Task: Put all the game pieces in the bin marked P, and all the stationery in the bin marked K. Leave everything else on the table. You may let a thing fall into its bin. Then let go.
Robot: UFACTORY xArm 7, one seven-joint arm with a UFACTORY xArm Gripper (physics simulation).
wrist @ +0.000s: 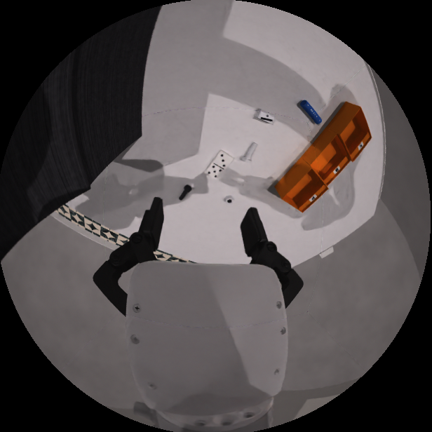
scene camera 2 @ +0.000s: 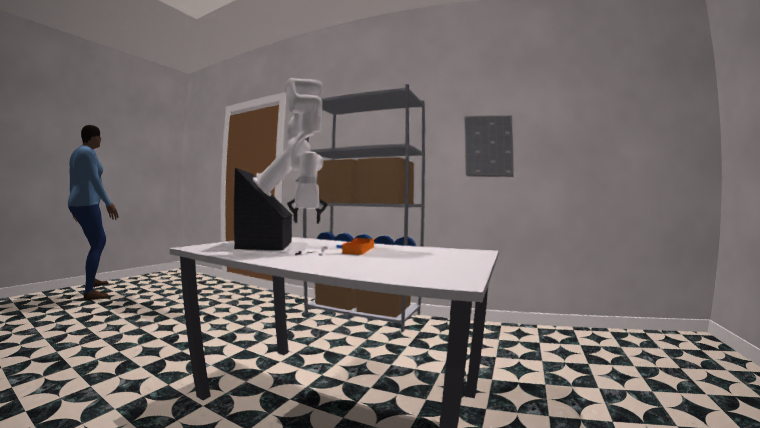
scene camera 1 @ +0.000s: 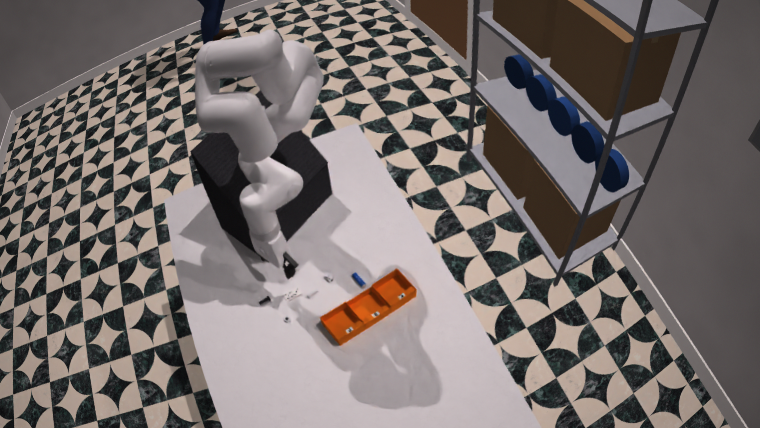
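Pixels of known places: gripper, fingertip midpoint: [scene camera 2: 306,223] [scene camera 1: 278,266]; arm's base, link origin: [scene camera 2: 261,187].
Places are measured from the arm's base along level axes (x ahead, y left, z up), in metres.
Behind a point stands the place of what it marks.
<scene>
My gripper [scene camera 1: 289,267] {x 0.330, y 0.023, z -0.156 m} [scene camera 2: 307,220] {x 0.330, y 0.023, z -0.156 m} [wrist: 204,211] is open and empty, high above the table. A white domino [scene camera 1: 292,294] {x 0.352, y 0.036, z -0.271 m} [wrist: 220,164] lies flat. A tiny white piece with a dark spot [scene camera 1: 287,319] {x 0.432, y 0.014, z -0.269 m} [wrist: 228,200], perhaps a die, lies nearby. A small pale block with a dark slot [scene camera 1: 328,278] {x 0.318, y 0.144, z -0.266 m} [wrist: 264,116] looks like a sharpener. A blue oblong piece with pale marks [scene camera 1: 358,279] {x 0.336, y 0.225, z -0.265 m} [wrist: 311,112] lies beside the orange three-bin tray [scene camera 1: 340,342] {x 0.526, y 0.151, z -0.259 m} [scene camera 2: 357,247] {x 0.512, y 0.139, z -0.248 m} [wrist: 314,141]. P is the bin nearest the die-like piece, K the one at the far end; their letters are small now.
A black bolt-like piece [scene camera 1: 264,300] {x 0.363, y -0.049, z -0.269 m} [wrist: 185,192] lies left of the domino, and a pale screw-like piece [scene camera 1: 312,294] {x 0.361, y 0.093, z -0.270 m} [wrist: 249,152] lies to its right. The black robot pedestal [scene camera 1: 313,186] {x 0.057, y 0.138, z -0.176 m} [scene camera 2: 260,223] {x 0.159, y -0.101, z -0.163 m} [wrist: 75,100] stands on the white table [scene camera 1: 265,382] {x 0.620, y -0.072, z -0.277 m} [scene camera 2: 425,271] {x 0.894, y 0.026, z -0.277 m}.
</scene>
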